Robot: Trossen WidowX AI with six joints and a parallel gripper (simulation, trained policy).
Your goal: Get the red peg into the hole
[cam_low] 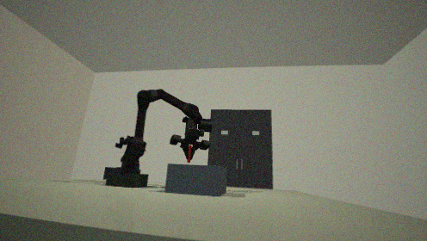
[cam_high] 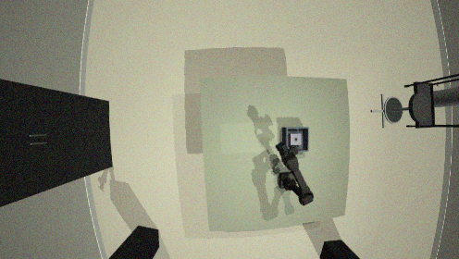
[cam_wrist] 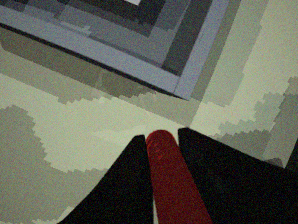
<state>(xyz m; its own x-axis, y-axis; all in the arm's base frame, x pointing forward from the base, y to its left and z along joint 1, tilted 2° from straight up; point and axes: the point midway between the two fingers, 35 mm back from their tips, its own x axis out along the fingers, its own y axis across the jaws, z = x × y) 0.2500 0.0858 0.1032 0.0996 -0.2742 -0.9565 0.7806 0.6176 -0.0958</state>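
Now: gripper tip 110 mm to the left of the light grey plate, 90 mm short of it and 90 mm above it. Also, from my gripper tip: red peg 30 mm above, 10 mm to the left, 10 mm behind; box 110 mm to the right, 110 mm below, 90 mm ahead.
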